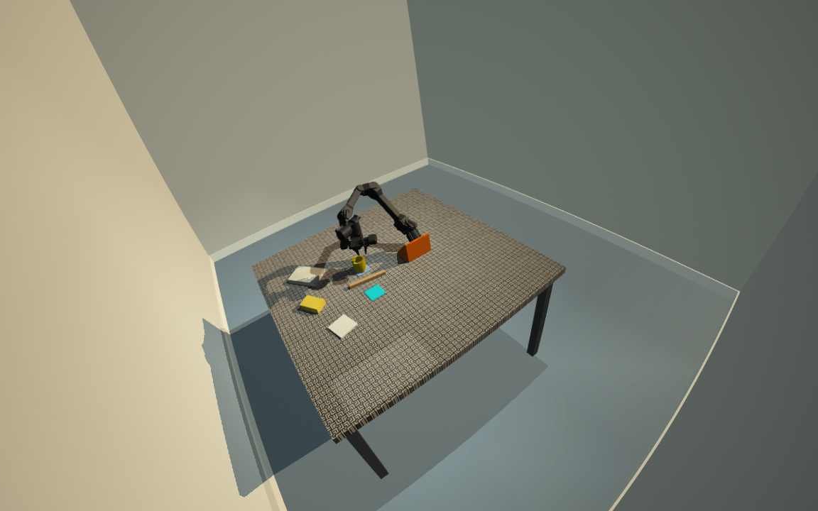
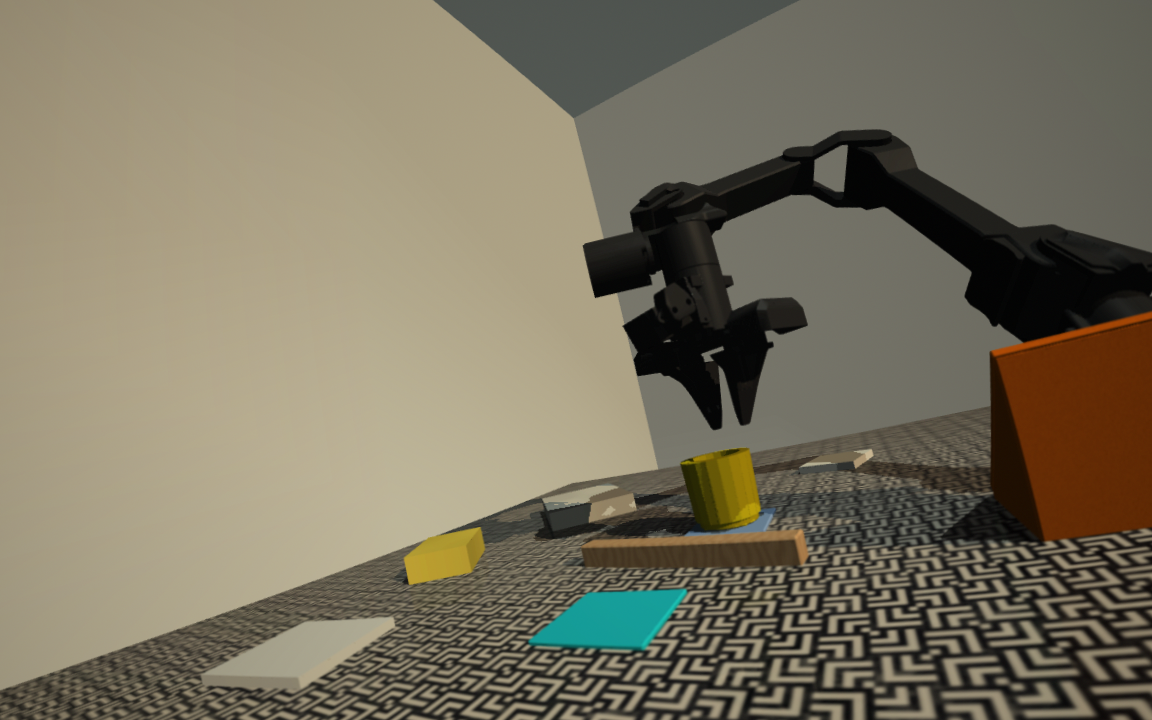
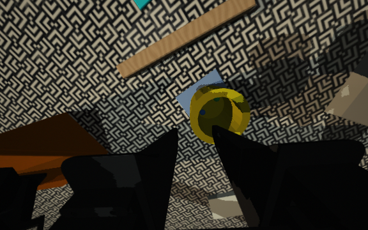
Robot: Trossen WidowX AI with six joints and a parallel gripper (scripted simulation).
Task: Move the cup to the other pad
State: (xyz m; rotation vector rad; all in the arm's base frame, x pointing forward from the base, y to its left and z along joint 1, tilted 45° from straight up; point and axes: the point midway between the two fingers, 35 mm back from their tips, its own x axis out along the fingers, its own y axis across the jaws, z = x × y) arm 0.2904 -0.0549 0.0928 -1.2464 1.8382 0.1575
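My gripper tip is now 2 cm short of the yellow cup, 2 cm to the left of it and 6 cm above it. Round my gripper tip: blue marble 1 cm ahead, 2 cm to the right, 8 cm below; then pale blue pad 2 cm ahead, 2 cm to the right, 11 cm below; then wooden bar 5 cm ahead, 9 cm to the left, 10 cm below.
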